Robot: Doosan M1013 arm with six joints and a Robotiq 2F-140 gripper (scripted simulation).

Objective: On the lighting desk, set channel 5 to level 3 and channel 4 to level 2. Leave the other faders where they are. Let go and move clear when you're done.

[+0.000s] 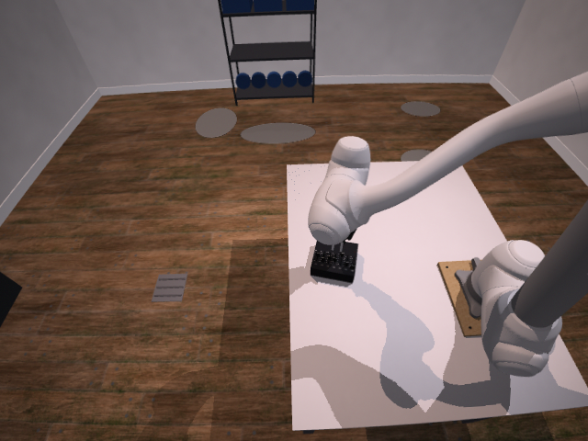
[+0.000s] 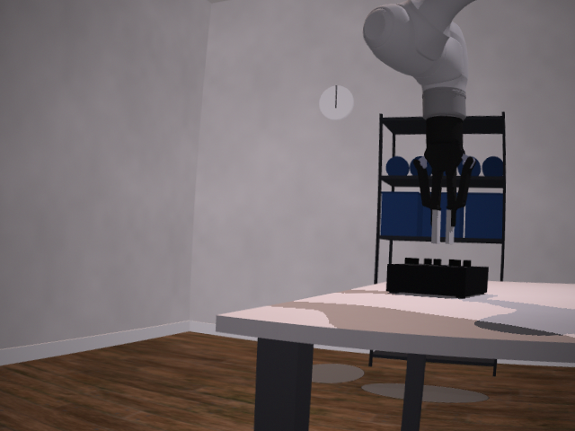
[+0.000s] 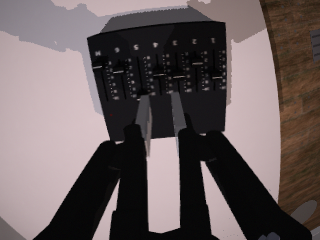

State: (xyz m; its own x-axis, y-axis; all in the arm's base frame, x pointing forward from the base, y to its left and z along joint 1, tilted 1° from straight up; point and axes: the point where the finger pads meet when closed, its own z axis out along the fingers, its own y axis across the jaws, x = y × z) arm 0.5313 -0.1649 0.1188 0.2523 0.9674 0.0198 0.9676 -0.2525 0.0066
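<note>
My gripper is now 70 mm above the fader cap, 20 mm to the right of it and 10 mm short of it.
</note>
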